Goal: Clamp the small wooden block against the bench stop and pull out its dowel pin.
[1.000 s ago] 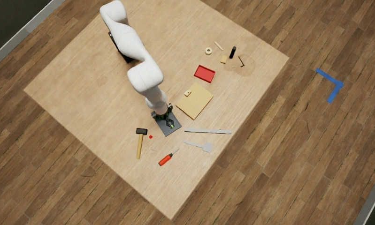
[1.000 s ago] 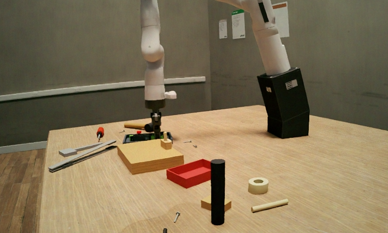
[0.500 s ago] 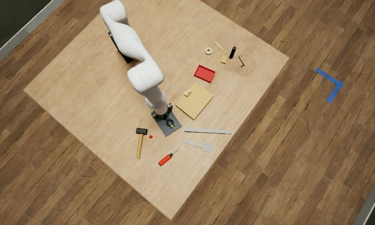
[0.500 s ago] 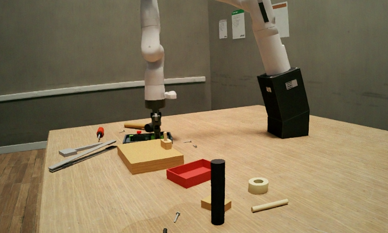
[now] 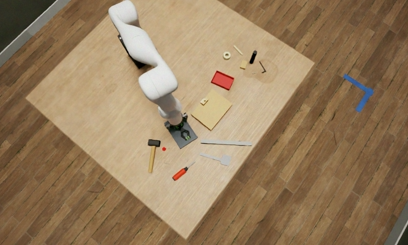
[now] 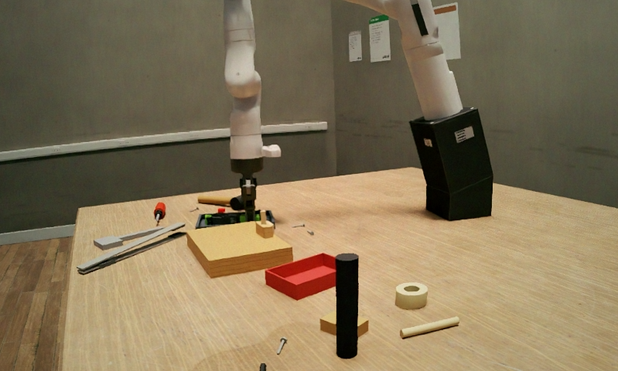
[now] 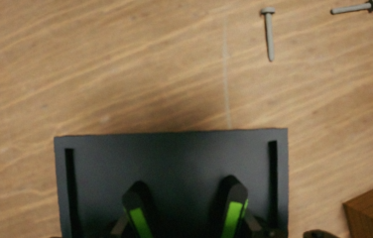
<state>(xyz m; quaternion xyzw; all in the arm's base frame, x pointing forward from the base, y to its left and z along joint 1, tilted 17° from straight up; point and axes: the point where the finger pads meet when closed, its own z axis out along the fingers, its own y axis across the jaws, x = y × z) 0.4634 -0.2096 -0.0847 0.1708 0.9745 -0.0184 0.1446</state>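
The grey tray lies 3 cm ahead of my hand, 2 cm to the right of it and 1 cm below it. The rest, counted from my hand: wooden block 20 cm to the left, 5 cm ahead, 2 cm above; tan bench board 19 cm to the left, 10 cm ahead, 1 cm above; dowel pin 20 cm to the left, 5 cm ahead, 4 cm above.
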